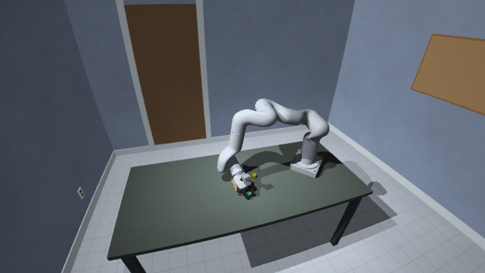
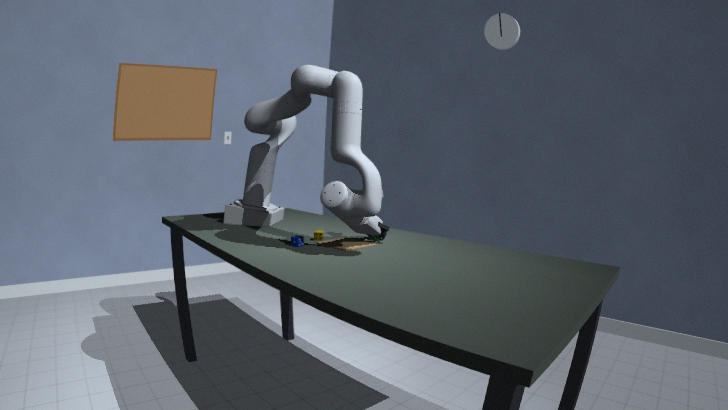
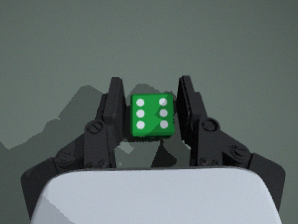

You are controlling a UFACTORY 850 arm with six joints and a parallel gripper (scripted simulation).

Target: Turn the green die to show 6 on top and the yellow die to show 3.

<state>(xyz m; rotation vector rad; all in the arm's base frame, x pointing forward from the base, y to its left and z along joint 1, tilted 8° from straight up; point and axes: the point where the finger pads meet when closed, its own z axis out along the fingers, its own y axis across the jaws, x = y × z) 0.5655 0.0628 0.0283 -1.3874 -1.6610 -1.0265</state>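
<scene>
Now: hand 1 cm above the green die. From my hand the other things lie so: tan mat (2 cm behind, 14 cm to the right, 2 cm below); yellow die (13 cm behind, 15 cm to the right, 1 cm below); blue die (11 cm behind, 27 cm to the right, 1 cm below).
</scene>
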